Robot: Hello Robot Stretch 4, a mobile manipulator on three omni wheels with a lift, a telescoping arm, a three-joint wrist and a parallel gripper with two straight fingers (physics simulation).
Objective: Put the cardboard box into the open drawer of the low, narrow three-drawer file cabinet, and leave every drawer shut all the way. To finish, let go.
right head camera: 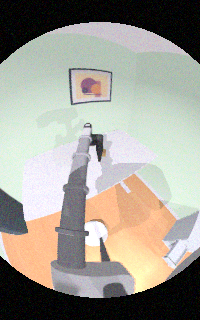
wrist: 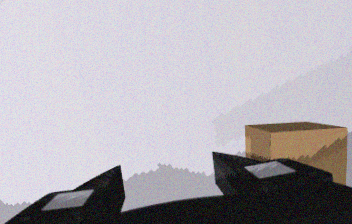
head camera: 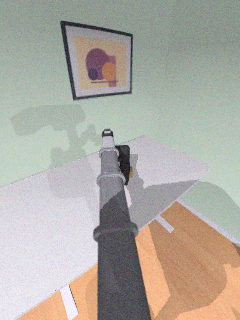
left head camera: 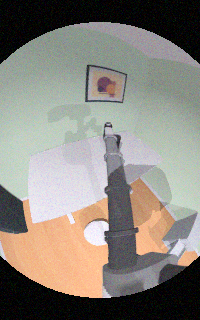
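Where they show: gripper, between the fingertips: (right head camera: 98, 158) (wrist: 168, 174); robot's base, origin of its link: (right head camera: 93, 232) (left head camera: 97, 231).
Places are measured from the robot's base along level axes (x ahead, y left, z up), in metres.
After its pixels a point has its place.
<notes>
The cardboard box (head camera: 130, 171) {x 0.752, y -0.137, z 0.970 m} (right head camera: 104, 153) {x 0.747, y -0.144, z 0.958 m} (wrist: 309, 144) {x 0.783, y -0.076, z 0.972 m} stands on the white table (head camera: 45, 215) {x 0.499, y 0.370, z 0.922 m} (left head camera: 55, 185) {x 0.372, y 0.384, z 0.922 m} (right head camera: 45, 185) {x 0.384, y 0.378, z 0.923 m}. In the wrist view it is at the right, beyond and outside the right finger. My gripper (head camera: 126, 181) {x 0.682, y -0.087, z 0.950 m} (right head camera: 99, 159) {x 0.682, y -0.087, z 0.950 m} (wrist: 168, 174) {x 0.682, y -0.087, z 0.950 m} is open and empty, beside the box; in the left head view the arm mostly hides it. The low file cabinet (left head camera: 183, 226) {x -0.284, y -1.444, z 0.388 m} (right head camera: 181, 227) {x -0.293, y -1.427, z 0.324 m} stands on the floor at the lower right of both side head views, with a drawer (left head camera: 175, 249) {x -0.631, y -1.190, z 0.363 m} (right head camera: 174, 253) pulled out. The drawer's inside is too small to make out.
The extended arm (head camera: 112, 210) {x 0.253, y 0.003, z 1.288 m} (left head camera: 119, 200) {x 0.169, y 0.005, z 1.291 m} (right head camera: 75, 200) {x 0.169, y -0.011, z 1.291 m} reaches over the table. A round white object (left head camera: 95, 233) {x -0.012, y 0.034, z 0.187 m} (right head camera: 96, 233) {x -0.002, y -0.047, z 0.187 m} is on the floor before the table. A dark object (left head camera: 11, 212) {x -0.052, y 1.410, z 0.355 m} (right head camera: 11, 215) {x -0.073, y 1.398, z 0.370 m} is at the left edge. A framed picture (head camera: 102, 62) {x 1.215, y 0.001, z 1.631 m} hangs on the wall behind.
</notes>
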